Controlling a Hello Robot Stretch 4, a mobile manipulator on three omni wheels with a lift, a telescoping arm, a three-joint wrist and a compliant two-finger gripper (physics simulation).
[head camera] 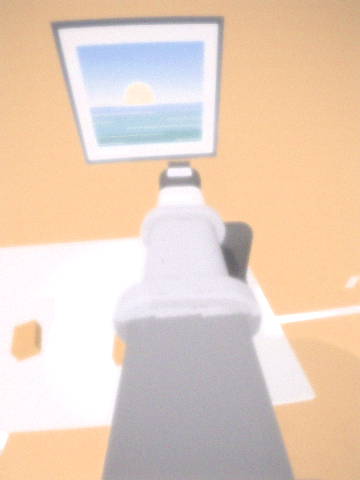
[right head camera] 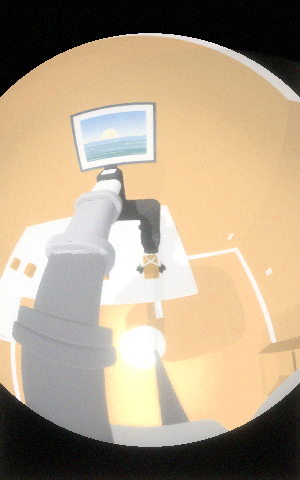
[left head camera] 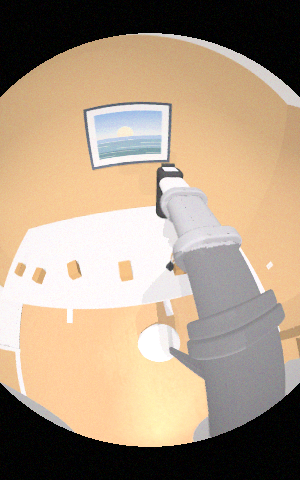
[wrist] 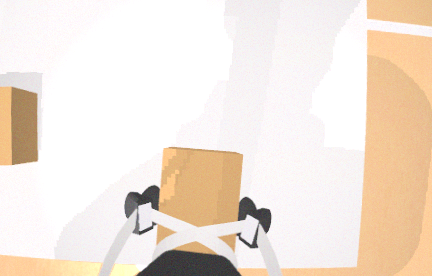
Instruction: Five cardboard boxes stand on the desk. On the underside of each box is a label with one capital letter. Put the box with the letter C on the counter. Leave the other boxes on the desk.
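Pixels of known places: gripper, between the fingertips: (right head camera: 150, 271) (left head camera: 178, 267) (wrist: 198, 207); robot's base, origin of its link: (right head camera: 145, 343) (left head camera: 157, 341).
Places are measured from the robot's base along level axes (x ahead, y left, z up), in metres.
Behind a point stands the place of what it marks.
Observation:
My gripper (right head camera: 151, 269) @(z 1.017, x 0.367, y -0.086 m) (wrist: 198, 207) @(z 1.017, x 0.367, y -0.086 m) is shut on a cardboard box (right head camera: 151, 274) @(z 1.052, x 0.333, y -0.089 m) (wrist: 200, 192) @(z 1.067, x 0.392, y -0.086 m), with one dark fingertip on each side of it. The held box is upright over the right part of the white desk (head camera: 280, 370) @(z 0.923, x 0.341, y -0.250 m) (left head camera: 100, 235) @(z 0.923, x 0.711, y 0.346 m) (right head camera: 177, 287) @(z 0.923, x 0.314, y -0.215 m) (wrist: 310, 210) @(z 0.923, x 0.352, y -0.235 m); part of it shows beside the arm in the left head view. Four other boxes stand on the desk in a row to the left: one box (left head camera: 125, 270) @(z 0.973, x 0.404, y 0.160 m), a second box (left head camera: 74, 270) @(z 0.973, x 0.416, y 0.444 m) (head camera: 26, 340) @(z 0.973, x 0.420, y 0.451 m), a third box (left head camera: 39, 275) @(z 0.964, x 0.382, y 0.716 m) (right head camera: 30, 270) @(z 0.959, x 0.382, y 0.716 m) and a fourth box (left head camera: 20, 269) @(z 0.958, x 0.421, y 0.969 m) (right head camera: 15, 264) @(z 0.956, x 0.418, y 0.969 m). No label shows; the undersides are hidden. I cannot identify the counter.
The grey telescoping arm (head camera: 195, 400) @(z 1.438, x 0.124, y -0.001 m) (left head camera: 220, 290) @(z 1.437, x 0.118, y 0.018 m) (right head camera: 70, 300) @(z 1.437, x 0.117, y -0.018 m) hides part of the desk. A framed seascape (head camera: 140, 95) @(z 1.531, x 1.007, y 0.125 m) (left head camera: 127, 135) @(z 1.503, x 1.008, y 0.114 m) (right head camera: 115, 135) @(z 1.515, x 1.010, y 0.091 m) hangs on the wall behind. A white round object (left head camera: 159, 342) @(z 0.187, x 0.003, y -0.004 m) (right head camera: 142, 346) @(z 0.187, x -0.019, y 0.016 m) is before the desk. A brown table (right head camera: 287, 345) @(z 0.434, x -0.531, y -1.487 m) is at the right.

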